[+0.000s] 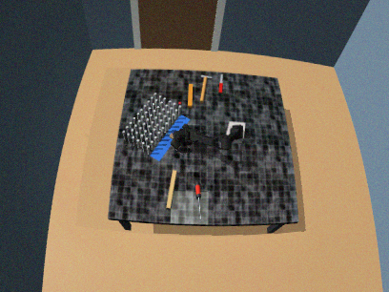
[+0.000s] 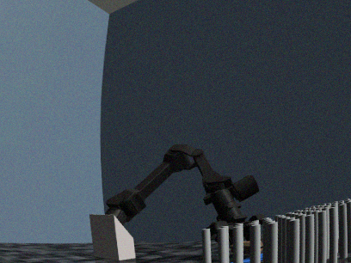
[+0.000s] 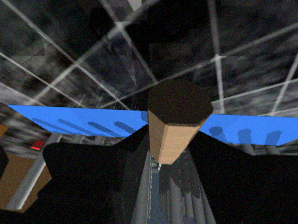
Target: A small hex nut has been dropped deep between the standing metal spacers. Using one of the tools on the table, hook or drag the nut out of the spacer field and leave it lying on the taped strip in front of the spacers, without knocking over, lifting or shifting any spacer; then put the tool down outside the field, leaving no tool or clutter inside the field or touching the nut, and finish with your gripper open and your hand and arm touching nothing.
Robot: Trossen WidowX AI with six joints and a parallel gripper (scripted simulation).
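Now: gripper tip 3 cm short of the blue taped strip, 2 cm to the left of it and 2 cm above it. Round my gripper tip: tiny red speck (5 cm behind, 31 cm to the right, 1 cm below); then orange stick (13 cm behind, 38 cm to the right, 1 cm below); then wooden-handled pick (8 cm ahead, 5 cm to the right).
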